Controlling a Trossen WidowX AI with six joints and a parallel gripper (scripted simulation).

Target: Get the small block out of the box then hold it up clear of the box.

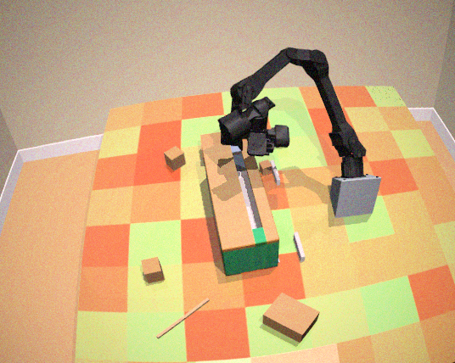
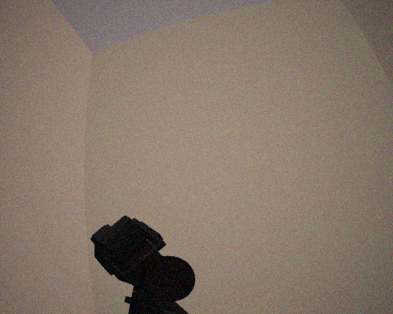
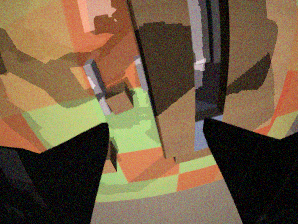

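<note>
Now: gripper tip 13 cm above the brown block, 5 cm to the left of it and 4 cm past it. Round my gripper tip: long box: 12 cm to the left, 8 cm below, 3 cm ahead; thin stick: 44 cm to the left, 28 cm ahead, 14 cm below.
</note>
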